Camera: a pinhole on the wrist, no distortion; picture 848 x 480 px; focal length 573.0 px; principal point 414.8 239.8 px. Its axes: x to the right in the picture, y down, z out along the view. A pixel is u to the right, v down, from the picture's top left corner.
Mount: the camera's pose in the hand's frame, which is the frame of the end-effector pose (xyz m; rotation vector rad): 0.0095 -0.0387 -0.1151 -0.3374 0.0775 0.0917
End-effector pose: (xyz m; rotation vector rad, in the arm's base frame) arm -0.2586 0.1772 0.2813 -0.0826 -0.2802 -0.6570
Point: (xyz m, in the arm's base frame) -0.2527 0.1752 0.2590
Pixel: 326 292
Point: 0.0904 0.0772 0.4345
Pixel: outside the picture
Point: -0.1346 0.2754 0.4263
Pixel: 530 427
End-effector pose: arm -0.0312 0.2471 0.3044 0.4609 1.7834 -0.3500
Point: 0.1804 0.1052 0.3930
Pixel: 71 97
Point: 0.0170 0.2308 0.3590
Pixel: 97 254
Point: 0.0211 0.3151 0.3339
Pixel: outside the picture
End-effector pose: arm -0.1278 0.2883 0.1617 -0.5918 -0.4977 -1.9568
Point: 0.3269 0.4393 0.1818
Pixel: outside the picture
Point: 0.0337 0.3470 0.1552
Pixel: outside the picture
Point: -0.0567 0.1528 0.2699
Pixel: outside the picture
